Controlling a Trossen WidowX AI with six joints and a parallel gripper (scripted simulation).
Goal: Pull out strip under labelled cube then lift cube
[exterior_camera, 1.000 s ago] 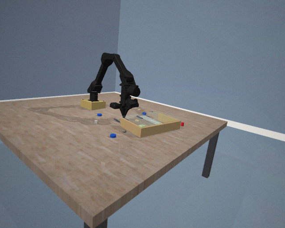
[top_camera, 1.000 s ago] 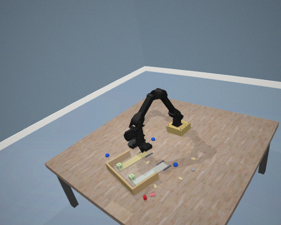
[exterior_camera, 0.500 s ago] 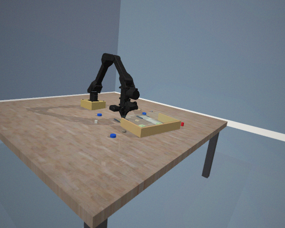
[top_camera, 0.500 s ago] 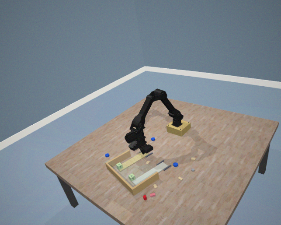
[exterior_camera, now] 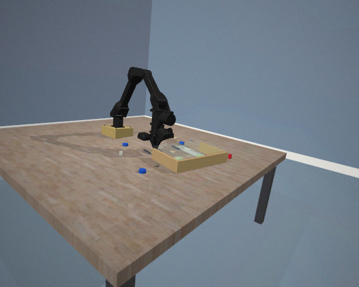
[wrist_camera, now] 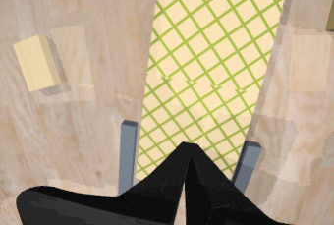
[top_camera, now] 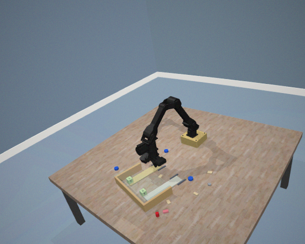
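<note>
My gripper tip is 9 cm short of the yellow strip and 1 cm to the left of it. From my gripper tip the other things lie so: small white cube 5 cm behind, 17 cm to the right; then pink block 22 cm ahead, 31 cm to the left; then red cylinder 26 cm ahead, 30 cm to the left, 1 cm above.
</note>
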